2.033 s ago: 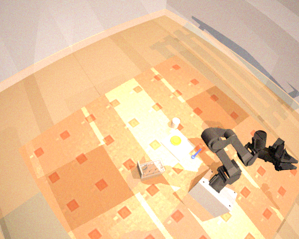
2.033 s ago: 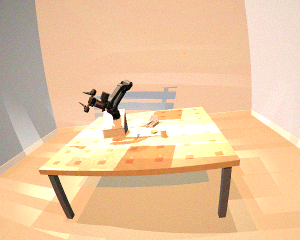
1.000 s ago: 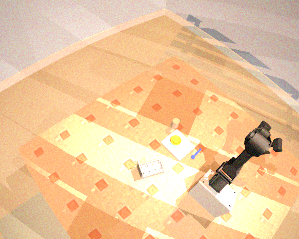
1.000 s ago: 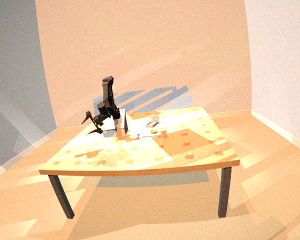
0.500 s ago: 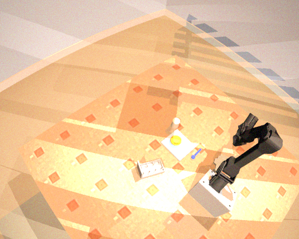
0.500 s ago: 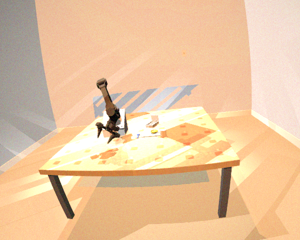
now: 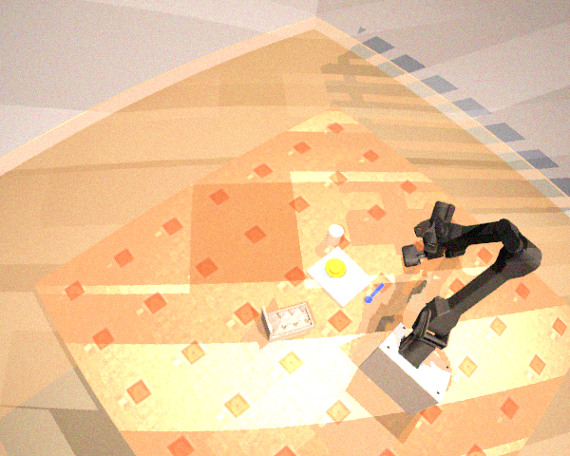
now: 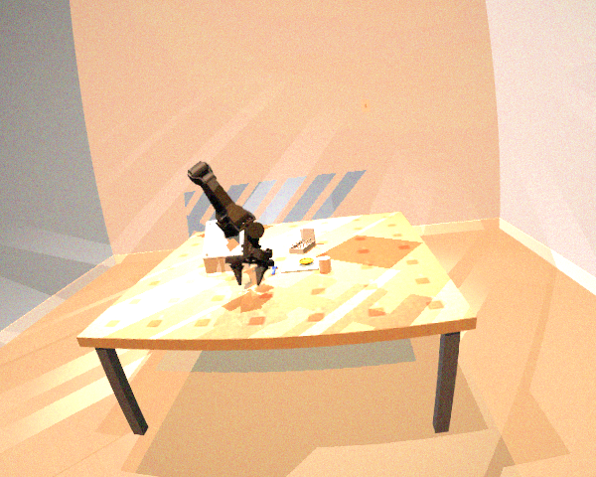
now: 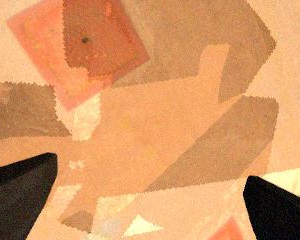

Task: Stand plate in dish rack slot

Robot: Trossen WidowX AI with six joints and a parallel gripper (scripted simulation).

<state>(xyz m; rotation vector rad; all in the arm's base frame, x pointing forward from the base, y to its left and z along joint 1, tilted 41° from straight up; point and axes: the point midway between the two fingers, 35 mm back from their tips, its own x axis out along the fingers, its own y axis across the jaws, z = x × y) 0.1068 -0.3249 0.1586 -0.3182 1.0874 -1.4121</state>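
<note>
Right now the yellow plate is 21 cm ahead of my gripper tip, 23 cm to the left of it and 2 cm below it. From my gripper tip the other things lie so: dish rack: 19 cm ahead, 45 cm to the left, 1 cm below.
</note>
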